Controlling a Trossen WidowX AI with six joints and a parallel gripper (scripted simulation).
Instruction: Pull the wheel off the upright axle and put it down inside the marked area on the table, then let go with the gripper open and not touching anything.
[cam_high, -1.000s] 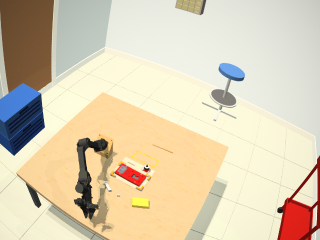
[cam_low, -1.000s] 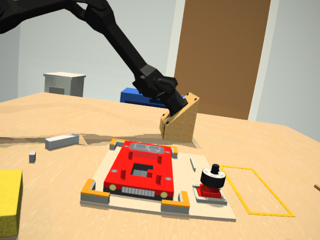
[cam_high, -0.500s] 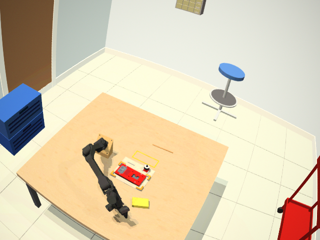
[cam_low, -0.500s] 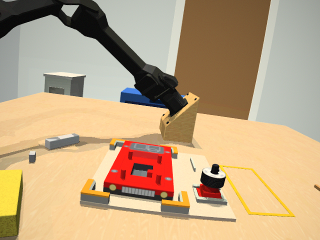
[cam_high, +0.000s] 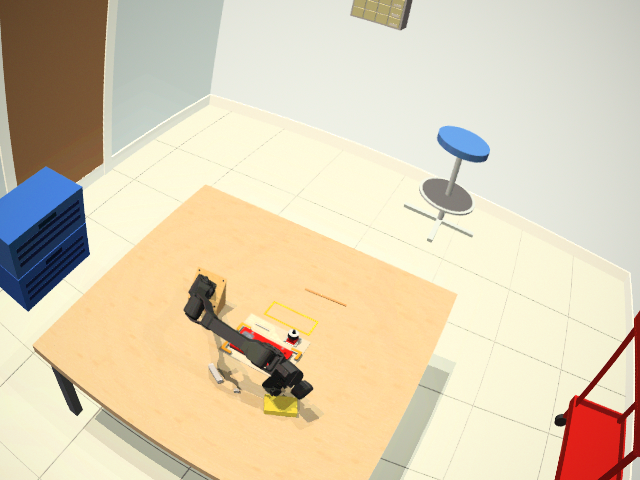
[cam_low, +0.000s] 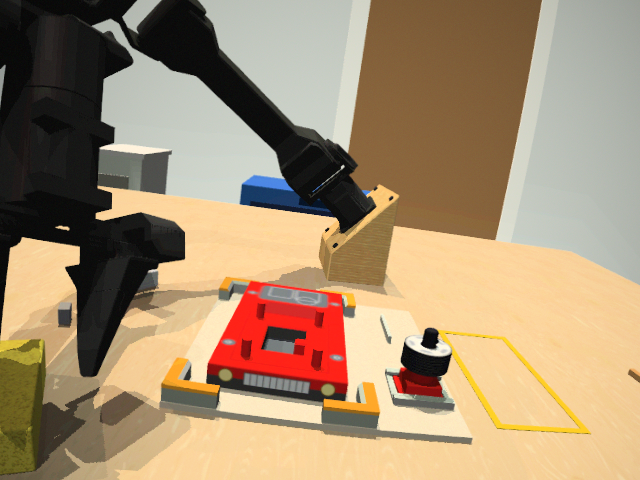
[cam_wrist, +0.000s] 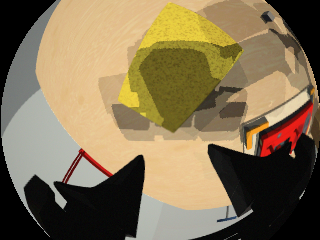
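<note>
The black wheel is 13 cm behind my gripper tip, 24 cm to the left of it and 2 cm below it. Round my gripper tip: yellow block (3 cm behind, 6 cm to the right, 4 cm below); black axle (13 cm behind, 25 cm to the left, 2 cm below); small grey cube (18 cm behind, 8 cm to the right, 5 cm below).
</note>
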